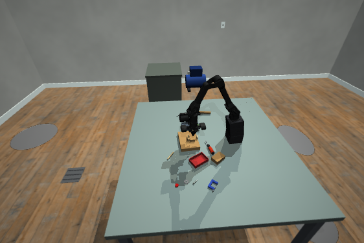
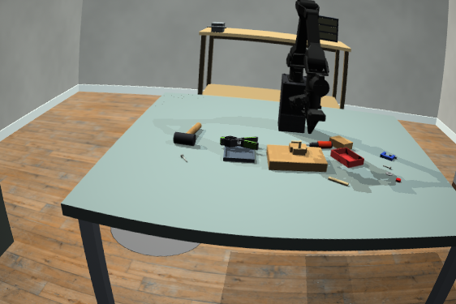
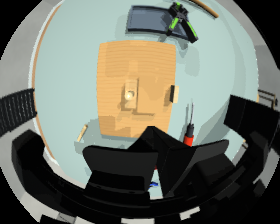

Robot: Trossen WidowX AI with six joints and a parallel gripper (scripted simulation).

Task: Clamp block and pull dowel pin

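My gripper is now 3 cm short of the dowel pin, 4 cm to the left of it and 8 cm above it. From my hand the other things lie so: red tray: 1 cm behind, 17 cm to the left, 13 cm below; loose dowel: 19 cm ahead, 8 cm to the left, 13 cm below; wooden board: 3 cm ahead, 4 cm to the right, 12 cm below.
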